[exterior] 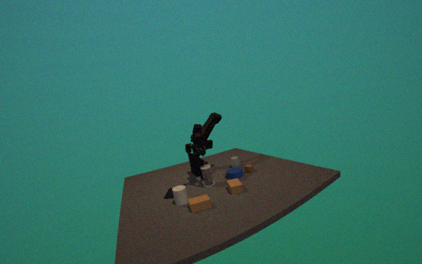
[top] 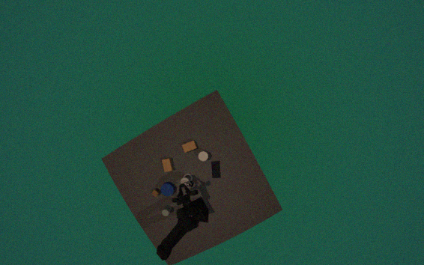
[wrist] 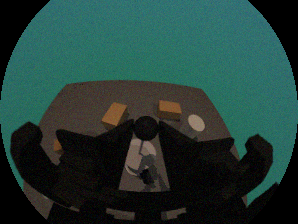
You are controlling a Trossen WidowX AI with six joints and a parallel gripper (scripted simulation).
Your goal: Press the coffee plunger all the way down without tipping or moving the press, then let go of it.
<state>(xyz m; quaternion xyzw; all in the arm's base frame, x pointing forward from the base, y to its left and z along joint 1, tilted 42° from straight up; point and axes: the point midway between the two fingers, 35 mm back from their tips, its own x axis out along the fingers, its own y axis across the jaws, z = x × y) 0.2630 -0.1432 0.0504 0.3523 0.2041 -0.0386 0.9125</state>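
The coffee press is 30 mm behind my gripper tip and 120 mm below it. From my gripper tip the other things lie so: white cylinder (60 mm ahead, 230 mm to the right, 190 mm below); then flat dark block (110 mm behind, 240 mm to the right, 230 mm below); then orange piece (40 mm ahead, 330 mm to the left, 210 mm below).
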